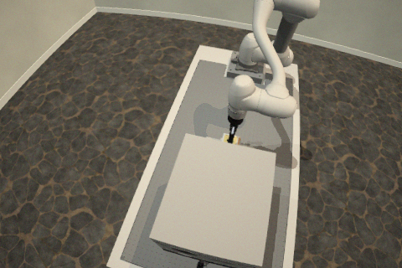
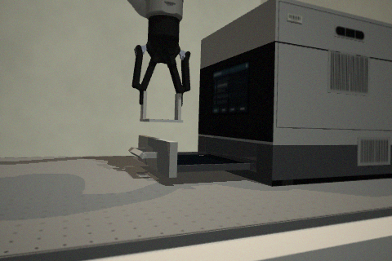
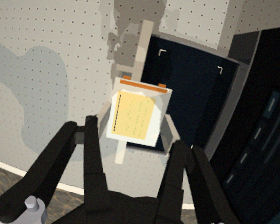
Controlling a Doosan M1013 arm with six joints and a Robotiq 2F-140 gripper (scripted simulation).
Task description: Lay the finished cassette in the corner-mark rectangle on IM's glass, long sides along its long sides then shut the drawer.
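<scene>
Right now my hand is 1 cm to the right of the cassette FINISHED and 3 cm above it.
</scene>
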